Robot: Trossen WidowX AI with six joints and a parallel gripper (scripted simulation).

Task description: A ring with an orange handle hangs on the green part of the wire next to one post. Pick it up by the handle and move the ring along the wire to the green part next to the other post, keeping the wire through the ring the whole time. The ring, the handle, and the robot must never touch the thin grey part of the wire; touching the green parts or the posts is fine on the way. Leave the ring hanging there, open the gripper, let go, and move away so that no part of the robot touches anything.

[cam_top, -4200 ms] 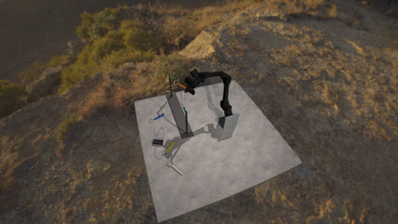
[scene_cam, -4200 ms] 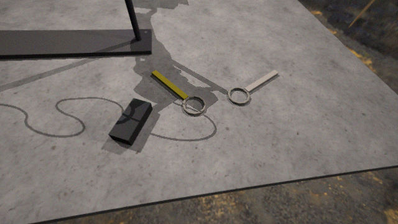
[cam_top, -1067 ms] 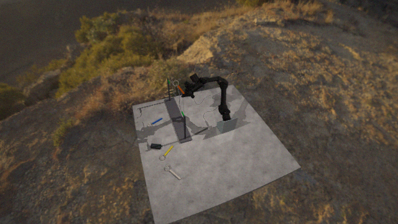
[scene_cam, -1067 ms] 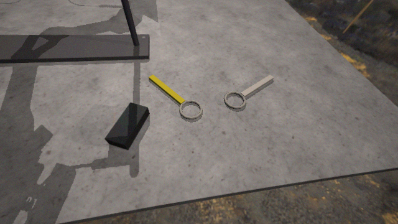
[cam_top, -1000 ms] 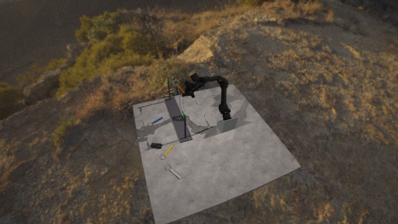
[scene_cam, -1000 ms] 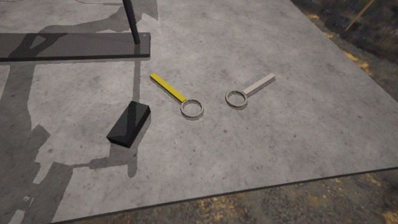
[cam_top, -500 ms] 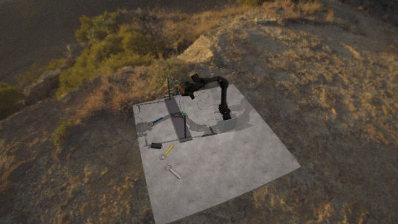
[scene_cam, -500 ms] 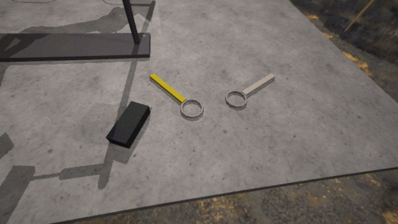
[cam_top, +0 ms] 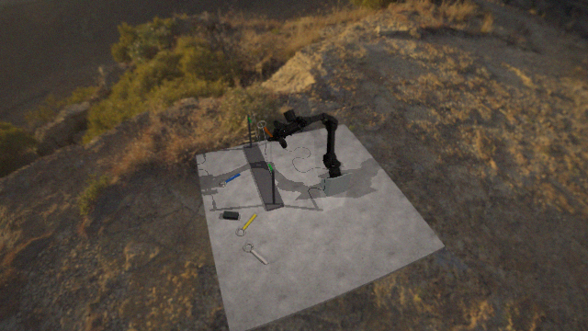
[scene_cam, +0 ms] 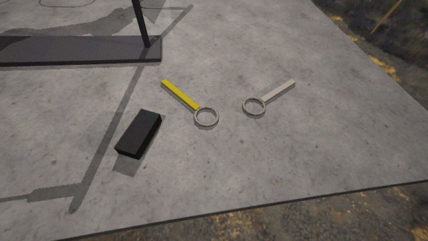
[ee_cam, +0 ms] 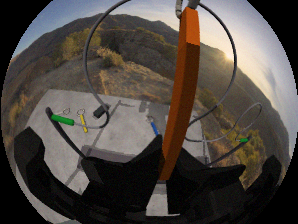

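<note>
My gripper tip is now 90 mm below the orange-handled ring, 10 mm to the right of it and 10 mm short of it. From my gripper tip the other things lie so: black block (340 mm below, 310 mm ahead, 220 mm to the left); blue-handled ring (350 mm below, 280 mm ahead, 70 mm to the right); yellow-handled ring (350 mm below, 320 mm to the left, 240 mm ahead).
</note>
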